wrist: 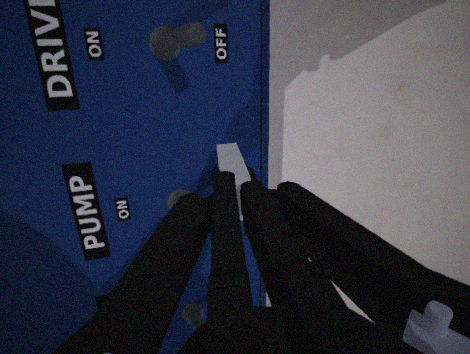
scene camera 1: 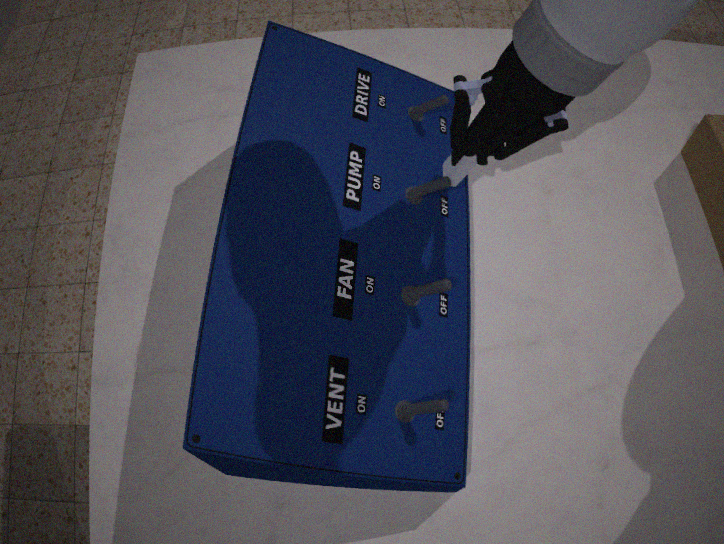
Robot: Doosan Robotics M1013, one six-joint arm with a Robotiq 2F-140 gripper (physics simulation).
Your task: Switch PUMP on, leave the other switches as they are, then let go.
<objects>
my gripper: wrist; scene camera 1
same spot on my gripper: (wrist: 410, 301) = (scene camera 1: 543, 117)
</objects>
